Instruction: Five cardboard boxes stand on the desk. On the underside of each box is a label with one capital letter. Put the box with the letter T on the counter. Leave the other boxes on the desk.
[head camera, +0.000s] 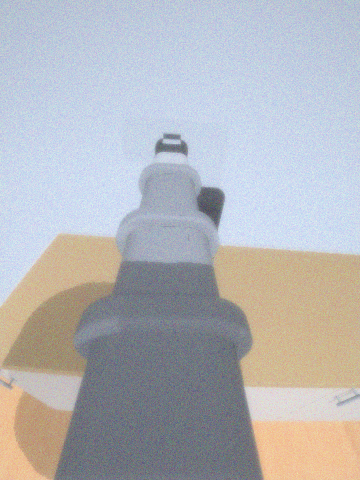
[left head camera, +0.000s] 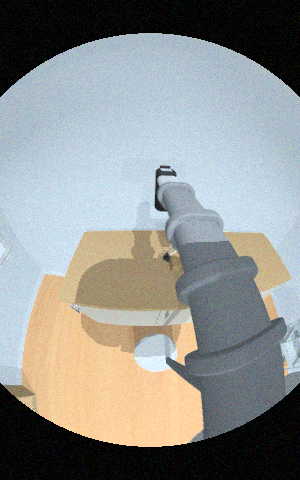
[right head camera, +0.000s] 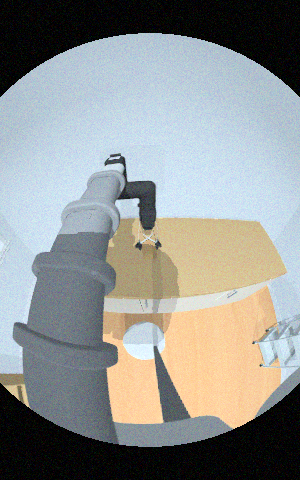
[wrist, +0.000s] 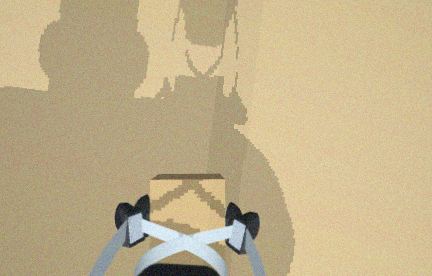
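Where they show: gripper, between the fingertips: (left head camera: 174, 259) (right head camera: 148, 248) (wrist: 188, 214); robot's base, origin of its link: (left head camera: 154, 351) (right head camera: 144, 339).
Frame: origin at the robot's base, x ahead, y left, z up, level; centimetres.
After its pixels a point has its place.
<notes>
A plain cardboard box (wrist: 188, 202) @(y -8.6, x 49.1, z 105.1 cm) is between the two black fingertips in the wrist view, near the bottom middle. My gripper (wrist: 188, 214) @(y -8.7, x 47.3, z 101.7 cm) (right head camera: 149, 245) @(y -8.7, x 47.3, z 101.7 cm) is shut on it, one fingertip at each side. Its label does not show. The box is over the tan counter (head camera: 300, 310) @(y -51.1, x 49.0, z 88.3 cm) (left head camera: 100, 247) @(y 36.1, x 70.2, z 88.2 cm) (right head camera: 220, 260) @(y -53.7, x 43.5, z 88.2 cm) (wrist: 360, 150) @(y -33.7, x 55.1, z 88.3 cm). The gripper's shadow falls on the counter apart from the box, so it appears held above the top; the exact height is unclear. In the left head camera view the arm hides most of the gripper. The other four boxes do not show.
The counter has a white front with handles and backs onto a pale wall. A round white object (left head camera: 155, 352) @(y 0.1, x 0.2, z 18.7 cm) (right head camera: 144, 341) @(y -0.8, x -0.9, z 18.7 cm) is on the wood floor before it. A metal rack-like frame (right head camera: 263, 354) @(y -137.9, x -62.5, z 13.4 cm) stands at the right. Brown furniture (left head camera: 17, 391) (right head camera: 10, 378) shows at the lower left.
</notes>
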